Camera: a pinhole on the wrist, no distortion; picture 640 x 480 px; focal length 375.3 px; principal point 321.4 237.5 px. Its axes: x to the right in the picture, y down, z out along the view. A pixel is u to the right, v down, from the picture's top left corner.
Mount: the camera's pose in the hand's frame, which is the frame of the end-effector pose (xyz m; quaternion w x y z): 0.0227 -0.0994 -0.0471 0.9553 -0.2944 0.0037 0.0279
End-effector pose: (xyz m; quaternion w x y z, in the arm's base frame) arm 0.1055 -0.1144 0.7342 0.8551 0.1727 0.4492 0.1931
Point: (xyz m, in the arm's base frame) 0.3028 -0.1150 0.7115
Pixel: 502.5 96.0
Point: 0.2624 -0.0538 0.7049
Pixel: 541.4 233.8
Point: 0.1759 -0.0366 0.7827
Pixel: 366.2 380.3
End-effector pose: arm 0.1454 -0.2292 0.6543 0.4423 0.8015 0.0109 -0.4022
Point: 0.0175 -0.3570 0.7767
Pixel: 131.8 348.5
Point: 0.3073 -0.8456 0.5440
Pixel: 559.5 313.9
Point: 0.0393 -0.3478 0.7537
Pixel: 156.0 349.8
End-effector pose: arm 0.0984 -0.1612 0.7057 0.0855 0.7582 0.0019 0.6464
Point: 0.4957 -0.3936 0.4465
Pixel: 163.3 195.1
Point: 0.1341 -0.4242 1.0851
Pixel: outside the picture
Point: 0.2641 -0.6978 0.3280
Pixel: 66.3 425.3
